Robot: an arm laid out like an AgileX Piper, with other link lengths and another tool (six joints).
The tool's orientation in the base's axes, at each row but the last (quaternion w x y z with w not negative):
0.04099, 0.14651, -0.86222, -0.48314
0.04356, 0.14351, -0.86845, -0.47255
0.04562, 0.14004, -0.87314, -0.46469
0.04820, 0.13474, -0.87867, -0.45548
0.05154, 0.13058, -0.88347, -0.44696
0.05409, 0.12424, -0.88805, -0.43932
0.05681, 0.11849, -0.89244, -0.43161
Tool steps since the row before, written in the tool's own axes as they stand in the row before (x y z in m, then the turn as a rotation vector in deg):
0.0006, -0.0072, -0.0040, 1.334, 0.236, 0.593
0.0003, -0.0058, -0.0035, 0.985, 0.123, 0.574
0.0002, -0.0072, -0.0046, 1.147, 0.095, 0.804
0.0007, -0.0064, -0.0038, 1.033, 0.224, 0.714
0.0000, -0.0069, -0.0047, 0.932, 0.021, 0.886
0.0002, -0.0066, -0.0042, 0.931, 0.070, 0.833
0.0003, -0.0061, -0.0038, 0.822, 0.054, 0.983
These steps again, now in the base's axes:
0.0018, -0.0070, -0.0040, -1.448, 0.213, -0.209
0.0017, -0.0059, -0.0029, -1.088, 0.241, -0.272
0.0022, -0.0075, -0.0034, -1.285, 0.363, -0.433
0.0014, -0.0067, -0.0030, -1.182, 0.395, -0.272
0.0023, -0.0076, -0.0027, -1.083, 0.442, -0.534
0.0018, -0.0071, -0.0027, -1.080, 0.430, -0.463
0.0015, -0.0066, -0.0024, -1.003, 0.562, -0.569

